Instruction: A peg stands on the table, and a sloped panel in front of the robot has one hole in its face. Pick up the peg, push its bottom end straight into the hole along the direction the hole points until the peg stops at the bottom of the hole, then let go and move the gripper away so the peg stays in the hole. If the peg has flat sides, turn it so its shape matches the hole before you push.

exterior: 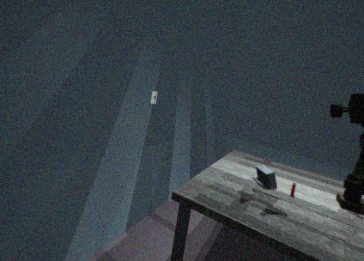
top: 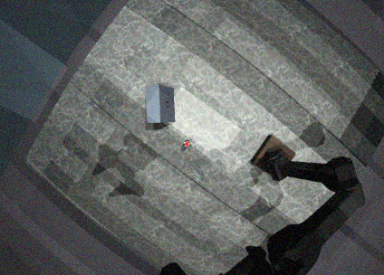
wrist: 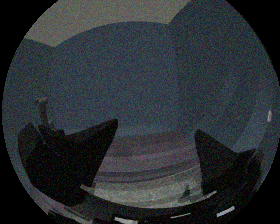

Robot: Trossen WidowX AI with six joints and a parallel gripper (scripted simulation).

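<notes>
My gripper tip is now 510 mm above the red peg, 260 mm to the left of it and 110 mm short of it. From my gripper tip the other things lie so: grey sloped panel (520 mm below, 330 mm to the right, 260 mm ahead).
</notes>
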